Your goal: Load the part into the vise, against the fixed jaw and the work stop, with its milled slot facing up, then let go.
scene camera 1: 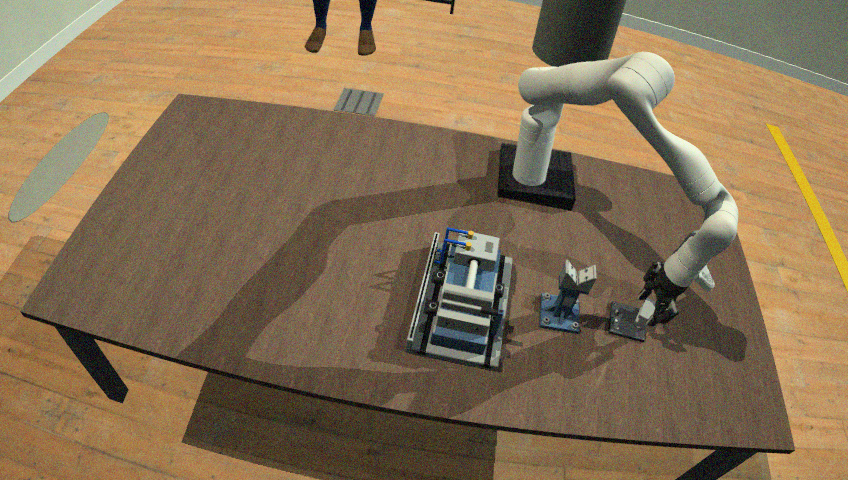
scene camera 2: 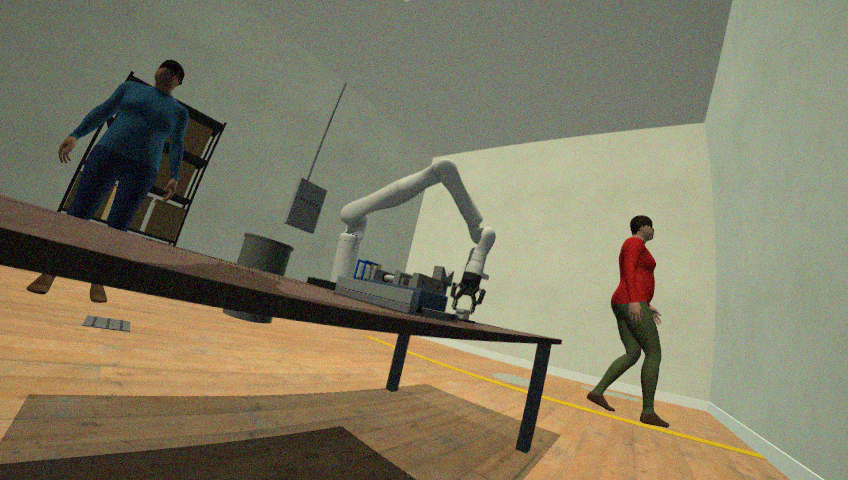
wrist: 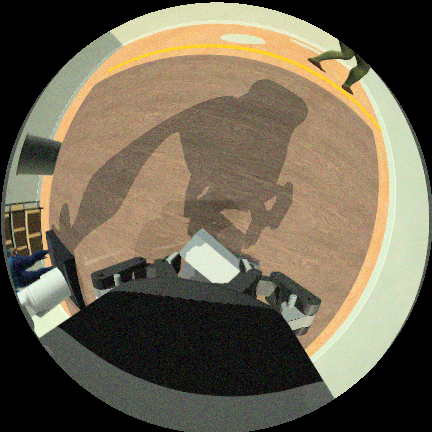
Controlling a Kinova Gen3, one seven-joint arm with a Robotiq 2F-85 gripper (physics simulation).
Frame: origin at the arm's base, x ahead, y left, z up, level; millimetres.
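Seen in the pictures: gripper, fingertip midpoint: (scene camera 1: pixel 644 311) (scene camera 2: pixel 461 311) (wrist: pixel 209 264); arm's base, origin of the base link: (scene camera 1: pixel 529 175) (wrist: pixel 63 282).
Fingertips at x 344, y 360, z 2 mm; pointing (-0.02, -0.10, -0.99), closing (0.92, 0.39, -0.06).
Offsets run from my fingertips to a thing's top centre. "spot": to the spot under its first point.
The part @[dz +10, dx -2, dy +5 mm] (scene camera 1: pixel 646 310) (scene camera 2: pixel 462 313) (wrist: pixel 212 260) is a small light grey block, tilted in the scene camera 1 view. My gripper (scene camera 1: pixel 652 311) (scene camera 2: pixel 465 307) (wrist: pixel 209 264) is shut on it, one finger on each side. The part is at the right side of a dark square plate @[dz -26, dx +18, dy -30 mm] (scene camera 1: pixel 623 324); I cannot tell whether it touches the plate. Its milled slot cannot be made out. The vise @[dz +65, dx +116, dy -411 mm] (scene camera 1: pixel 458 339) (scene camera 2: pixel 380 295), blue and grey, stands left of the gripper in the scene camera 1 view. A bare gap shows between its jaws. The work stop is too small to tell clearly.
A blue stand (scene camera 1: pixel 550 321) with a grey V-shaped top (scene camera 1: pixel 586 277) (scene camera 2: pixel 442 275) stands between the vise and the dark plate. Blue tubes @[spot: dz +74, dx +15, dy -472 mm] (scene camera 1: pixel 456 231) rise at the vise's rear. The black arm base (scene camera 1: pixel 535 193) is at the table's back. A person in red (scene camera 2: pixel 636 273) is beyond the table.
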